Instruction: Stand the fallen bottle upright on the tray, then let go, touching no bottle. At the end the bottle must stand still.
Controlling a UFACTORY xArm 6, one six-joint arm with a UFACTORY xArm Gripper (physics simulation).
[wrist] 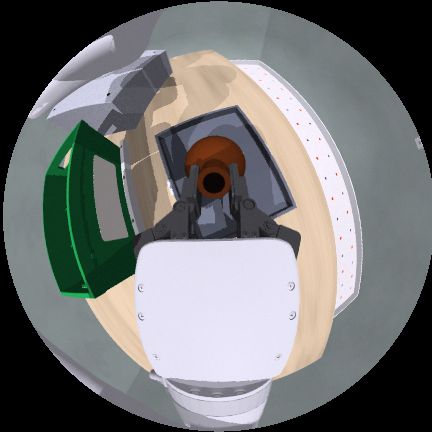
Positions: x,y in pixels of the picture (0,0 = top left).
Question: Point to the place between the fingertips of my gripper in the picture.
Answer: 214,173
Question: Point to a brown bottle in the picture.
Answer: At 213,153
